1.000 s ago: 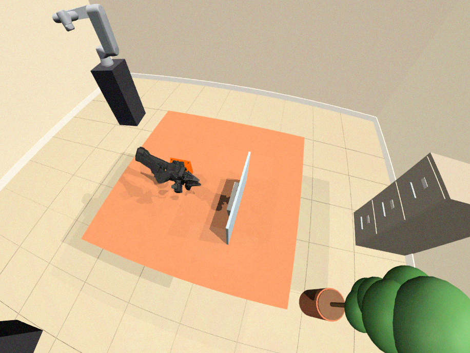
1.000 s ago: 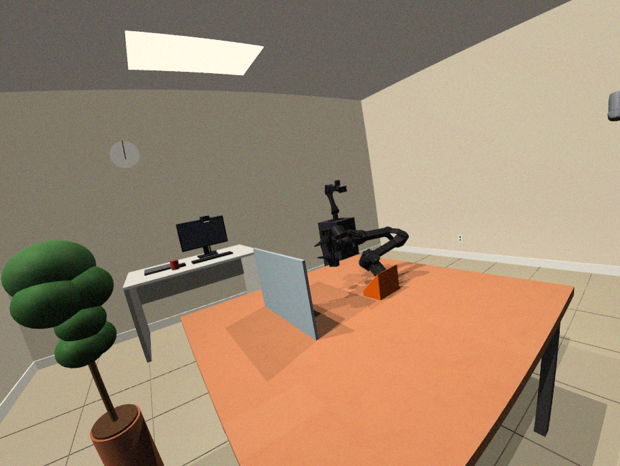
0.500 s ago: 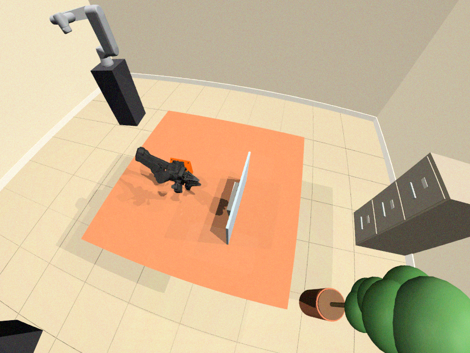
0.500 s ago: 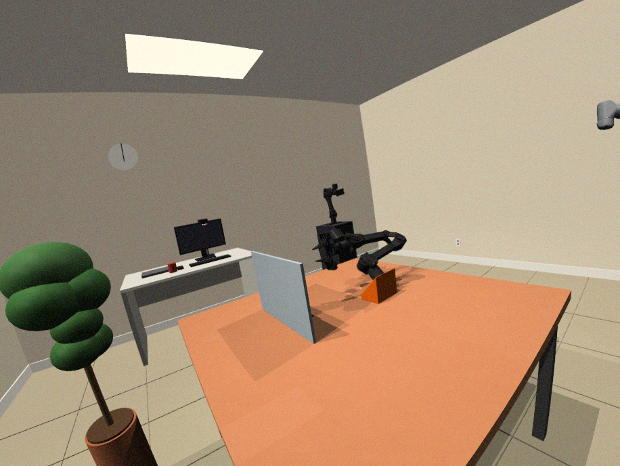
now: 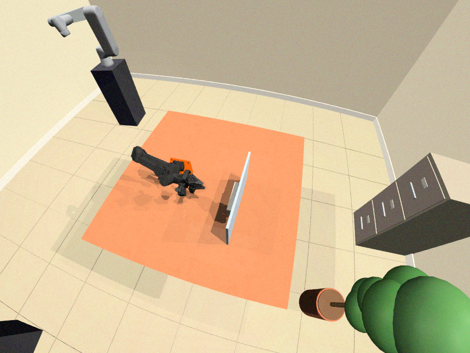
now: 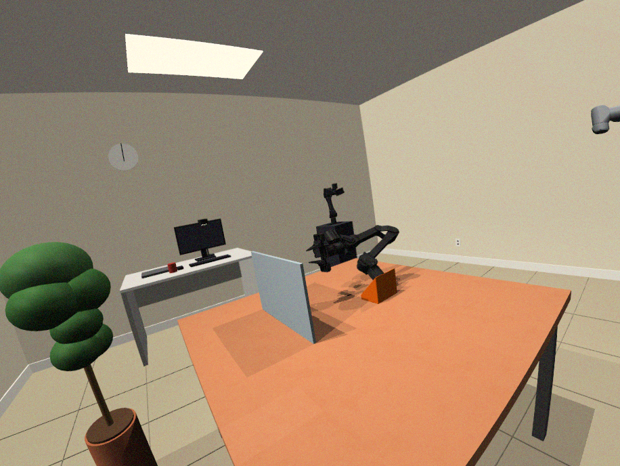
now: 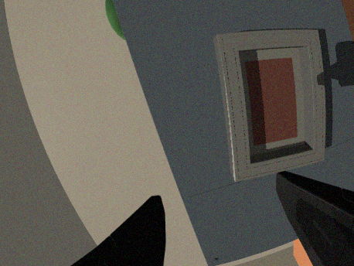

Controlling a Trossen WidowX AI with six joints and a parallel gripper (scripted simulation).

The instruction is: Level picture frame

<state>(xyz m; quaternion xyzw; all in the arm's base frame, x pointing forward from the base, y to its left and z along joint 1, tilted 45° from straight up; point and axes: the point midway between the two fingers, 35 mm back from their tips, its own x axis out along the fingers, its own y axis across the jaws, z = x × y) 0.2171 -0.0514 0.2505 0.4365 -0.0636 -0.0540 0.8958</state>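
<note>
The picture frame lies 170 mm ahead of my gripper tip, 90 mm below it and 10 mm to the right of it. The rest, counted from my gripper tip: wall panel 180 mm ahead, 100 mm below.
</note>
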